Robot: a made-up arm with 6 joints. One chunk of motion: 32 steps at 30 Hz.
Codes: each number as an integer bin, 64 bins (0 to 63) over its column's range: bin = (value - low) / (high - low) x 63, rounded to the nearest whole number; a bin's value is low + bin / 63 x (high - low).
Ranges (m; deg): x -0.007..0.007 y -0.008..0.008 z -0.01..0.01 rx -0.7..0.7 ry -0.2..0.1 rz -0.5..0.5
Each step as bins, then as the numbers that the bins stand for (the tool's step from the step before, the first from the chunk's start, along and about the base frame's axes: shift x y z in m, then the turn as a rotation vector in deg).
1 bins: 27 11 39 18 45 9
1 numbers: -0.00100 -0.00521 0.00238 -0.300 0.014 -0.357
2 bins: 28 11 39 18 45 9
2 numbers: -0.00078 -0.00521 0.00238 -0.300 0.014 -0.357
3 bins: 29 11 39 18 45 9
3 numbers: -0.00056 -0.00521 0.00238 -0.300 0.014 -0.357
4 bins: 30 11 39 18 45 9
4 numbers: -0.00033 -0.00521 0.00238 -0.300 0.014 -0.357
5 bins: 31 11 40 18 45 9
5 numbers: -0.00011 -0.00521 0.00270 -0.300 0.014 -0.357
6 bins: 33 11 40 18 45 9
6 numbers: 0.00033 -0.00521 0.00270 -0.300 0.014 -0.357
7 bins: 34 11 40 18 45 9
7 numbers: 0.00056 -0.00521 0.00270 -0.300 0.014 -0.357
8 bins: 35 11 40 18 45 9
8 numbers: 0.00078 -0.00521 0.00270 -0.300 0.014 -0.357
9 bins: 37 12 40 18 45 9
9 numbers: 0.00122 -0.00495 0.00270 -0.300 0.014 -0.357
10 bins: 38 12 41 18 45 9
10 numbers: 0.00144 -0.00495 0.00302 -0.300 0.014 -0.357
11 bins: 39 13 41 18 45 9
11 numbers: 0.00167 -0.00470 0.00302 -0.300 0.014 -0.357
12 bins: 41 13 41 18 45 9
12 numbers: 0.00211 -0.00470 0.00302 -0.300 0.014 -0.357
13 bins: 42 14 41 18 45 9
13 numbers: 0.00233 -0.00444 0.00302 -0.300 0.014 -0.357
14 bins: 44 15 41 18 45 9
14 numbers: 0.00278 -0.00419 0.00302 -0.300 0.014 -0.357
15 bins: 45 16 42 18 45 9
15 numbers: 0.00300 -0.00394 0.00333 -0.300 0.014 -0.357
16 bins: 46 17 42 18 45 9
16 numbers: 0.00322 -0.00368 0.00333 -0.300 0.014 -0.357
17 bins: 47 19 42 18 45 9
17 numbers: 0.00344 -0.00317 0.00333 -0.300 0.014 -0.357
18 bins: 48 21 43 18 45 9
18 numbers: 0.00367 -0.00267 0.00365 -0.300 0.014 -0.357
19 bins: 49 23 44 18 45 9
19 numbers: 0.00389 -0.00216 0.00397 -0.300 0.014 -0.357
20 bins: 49 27 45 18 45 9
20 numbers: 0.00389 -0.00114 0.00429 -0.300 0.014 -0.357
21 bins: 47 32 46 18 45 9
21 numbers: 0.00344 0.00013 0.00460 -0.300 0.014 -0.357
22 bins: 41 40 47 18 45 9
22 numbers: 0.00211 0.00216 0.00492 -0.300 0.014 -0.357
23 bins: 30 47 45 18 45 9
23 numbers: -0.00033 0.00394 0.00429 -0.300 0.014 -0.357
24 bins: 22 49 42 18 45 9
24 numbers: -0.00211 0.00444 0.00333 -0.300 0.014 -0.357
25 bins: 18 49 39 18 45 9
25 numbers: -0.00300 0.00444 0.00238 -0.300 0.014 -0.357
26 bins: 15 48 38 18 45 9
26 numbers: -0.00367 0.00419 0.00206 -0.300 0.014 -0.357
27 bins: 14 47 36 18 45 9
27 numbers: -0.00389 0.00394 0.00143 -0.300 0.014 -0.357
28 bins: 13 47 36 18 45 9
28 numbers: -0.00411 0.00394 0.00143 -0.300 0.014 -0.357
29 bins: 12 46 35 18 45 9
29 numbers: -0.00433 0.00368 0.00111 -0.300 0.014 -0.357
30 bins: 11 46 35 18 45 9
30 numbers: -0.00456 0.00368 0.00111 -0.300 0.014 -0.357
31 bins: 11 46 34 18 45 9
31 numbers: -0.00456 0.00368 0.00079 -0.300 0.014 -0.357
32 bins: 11 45 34 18 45 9
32 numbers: -0.00456 0.00343 0.00079 -0.300 0.014 -0.357
